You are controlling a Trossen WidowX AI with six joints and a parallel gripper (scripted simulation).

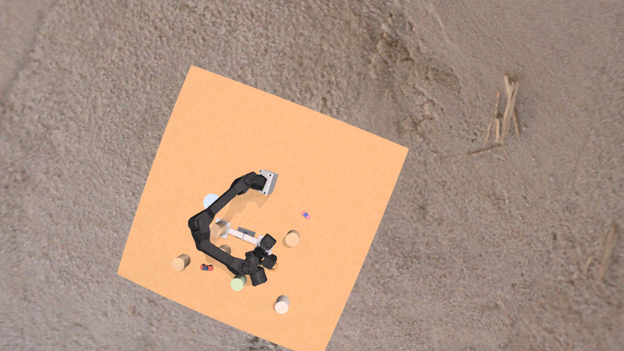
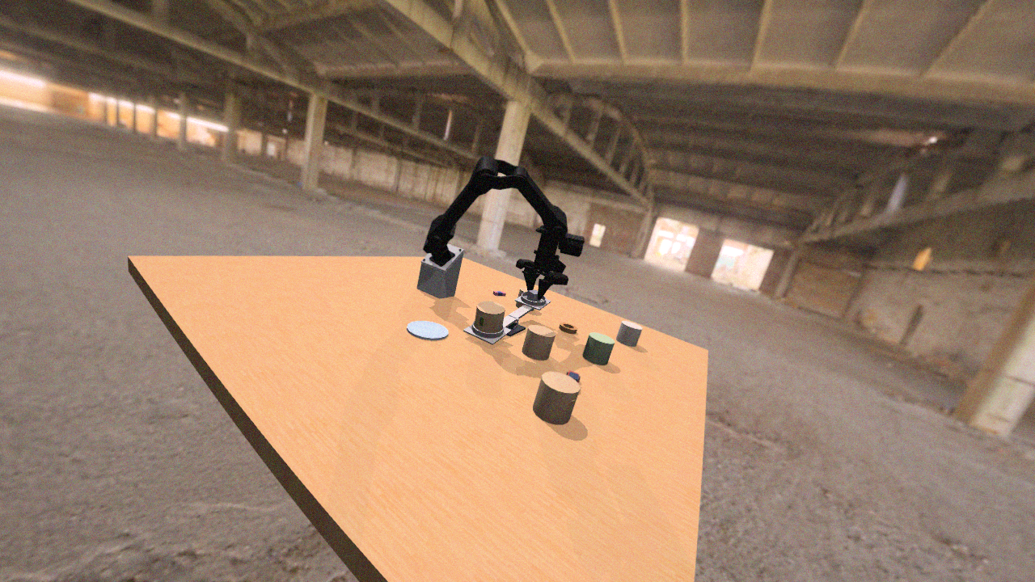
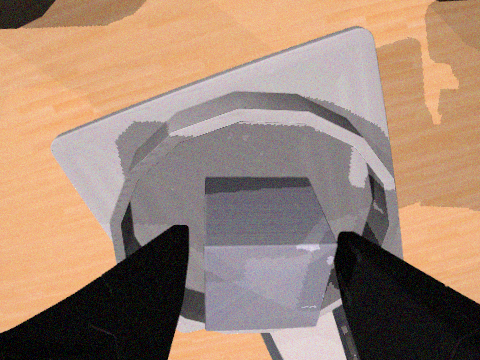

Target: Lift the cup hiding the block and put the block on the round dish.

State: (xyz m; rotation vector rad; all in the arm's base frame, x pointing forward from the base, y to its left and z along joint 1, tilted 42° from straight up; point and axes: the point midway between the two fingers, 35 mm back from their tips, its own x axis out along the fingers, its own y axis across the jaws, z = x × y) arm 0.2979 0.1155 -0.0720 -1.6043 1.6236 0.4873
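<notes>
Now: the pale blue round dish 360 mm to the right of my gripper tip, 80 mm below it and 70 mm behind it. Round my gripper tip: balance 120 mm to the right, 50 mm below, 20 mm ahead; pink-blue piece 230 mm behind, 130 mm to the left, 80 mm below; brown ring 110 mm ahead, 80 mm to the left, 80 mm below.
</notes>
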